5 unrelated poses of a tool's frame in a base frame.
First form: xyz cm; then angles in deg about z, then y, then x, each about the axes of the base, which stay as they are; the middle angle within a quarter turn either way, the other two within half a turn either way.
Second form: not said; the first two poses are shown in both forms.
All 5 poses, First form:
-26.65 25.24 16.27 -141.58 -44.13 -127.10
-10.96 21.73 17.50 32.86 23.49 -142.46
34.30 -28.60 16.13 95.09 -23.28 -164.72
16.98 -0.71 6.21 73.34 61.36 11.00
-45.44 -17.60 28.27 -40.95 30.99 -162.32
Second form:
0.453 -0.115 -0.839 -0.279 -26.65 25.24 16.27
0.357 -0.871 0.325 -0.096 -10.96 21.73 17.50
0.060 0.675 -0.698 -0.231 34.30 -28.60 16.13
0.657 0.369 0.358 0.550 16.98 -0.71 6.21
0.046 -0.906 -0.295 -0.299 -45.44 -17.60 28.27

